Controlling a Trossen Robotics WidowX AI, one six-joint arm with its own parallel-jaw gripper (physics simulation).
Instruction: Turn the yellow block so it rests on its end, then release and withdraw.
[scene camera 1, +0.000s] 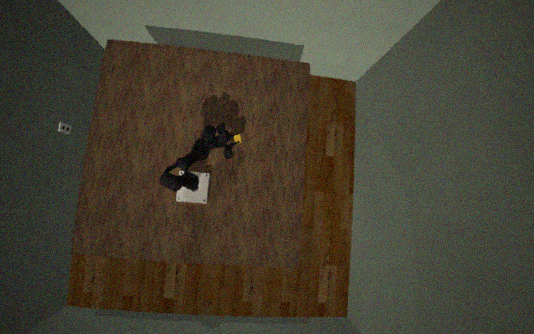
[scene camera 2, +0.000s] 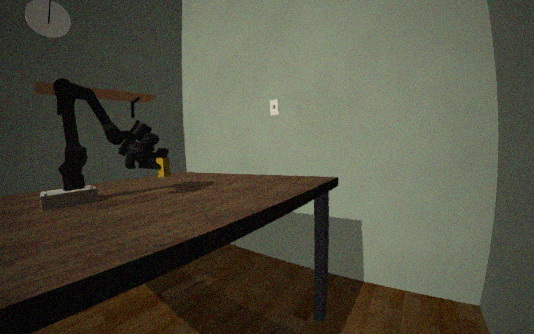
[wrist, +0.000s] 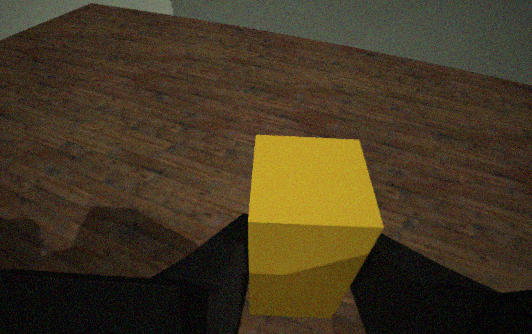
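The yellow block (scene camera 1: 237, 138) (scene camera 2: 161, 169) (wrist: 312, 182) is held with its long side about upright in the scene camera 2 view. Its lower end is at or very near the table top; I cannot tell whether it touches. My gripper (scene camera 1: 233, 141) (scene camera 2: 160, 160) (wrist: 297, 228) is shut on the block, one dark finger at each side in the wrist view. The gripper reaches in from the side, low over the table. The fingers hide parts of the block's sides.
The wooden table (scene camera 1: 260, 215) (scene camera 2: 125, 225) (wrist: 150, 100) carries the arm's white base plate (scene camera 1: 200, 195) (scene camera 2: 67, 197). The arm's dark shadow (scene camera 1: 220, 107) (scene camera 2: 192, 187) falls beside the gripper. Walls stand beyond the table's far edges.
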